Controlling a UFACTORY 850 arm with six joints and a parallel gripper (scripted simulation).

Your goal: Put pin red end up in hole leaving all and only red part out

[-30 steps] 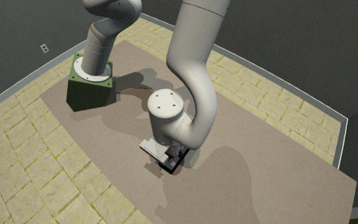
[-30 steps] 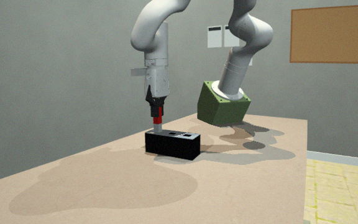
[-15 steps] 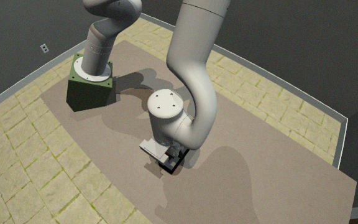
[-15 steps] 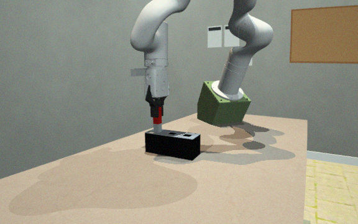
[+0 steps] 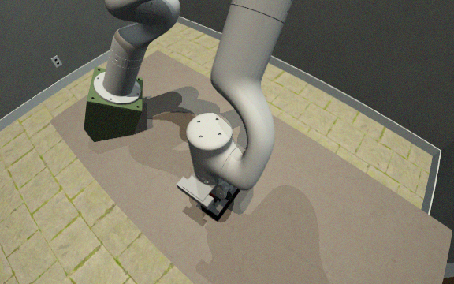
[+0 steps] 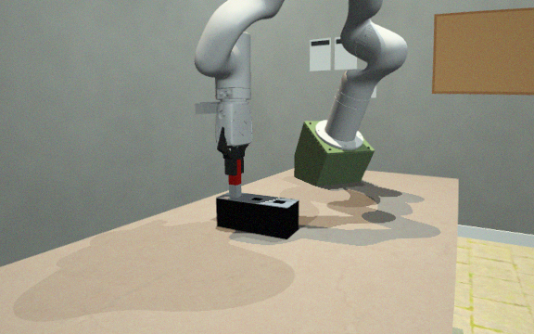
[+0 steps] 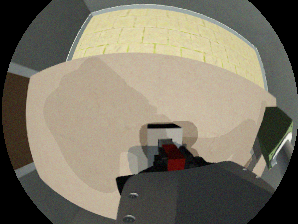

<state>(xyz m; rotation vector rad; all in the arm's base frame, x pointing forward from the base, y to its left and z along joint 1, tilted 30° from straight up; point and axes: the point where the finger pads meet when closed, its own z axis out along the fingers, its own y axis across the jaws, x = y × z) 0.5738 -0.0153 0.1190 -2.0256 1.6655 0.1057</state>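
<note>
Now: the pin 2 cm below my hand. Also, from my hand: black block: 2 cm behind, 6 cm to the left, 11 cm below.
</note>
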